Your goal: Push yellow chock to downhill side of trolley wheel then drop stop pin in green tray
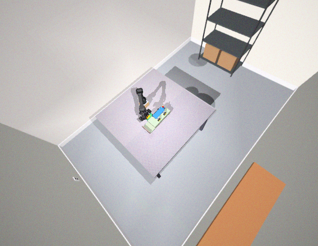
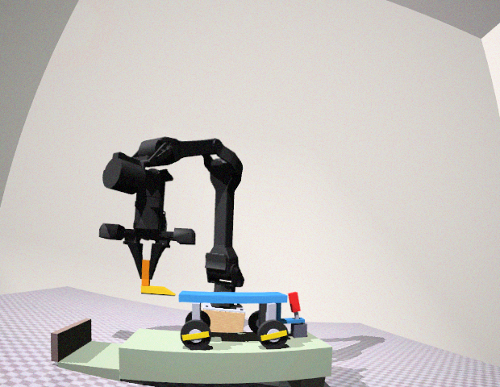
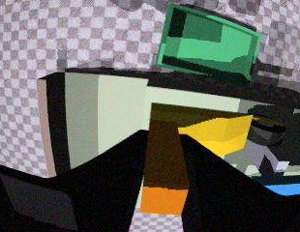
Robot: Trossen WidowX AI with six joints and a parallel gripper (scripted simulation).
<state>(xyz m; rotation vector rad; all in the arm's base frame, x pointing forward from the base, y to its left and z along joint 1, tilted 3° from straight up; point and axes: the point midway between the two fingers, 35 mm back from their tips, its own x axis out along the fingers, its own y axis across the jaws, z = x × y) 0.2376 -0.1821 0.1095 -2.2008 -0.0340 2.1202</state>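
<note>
Now: the red-headed stop pin 7 cm ahead of my gripper tip, 28 cm to the left of it and 2 cm below it. Round my gripper tip: yellow chock (2 cm to the left); then green tray (4 cm behind, 7 cm to the left, 16 cm below); then brown block (7 cm ahead, 11 cm to the right, 12 cm below).
</note>
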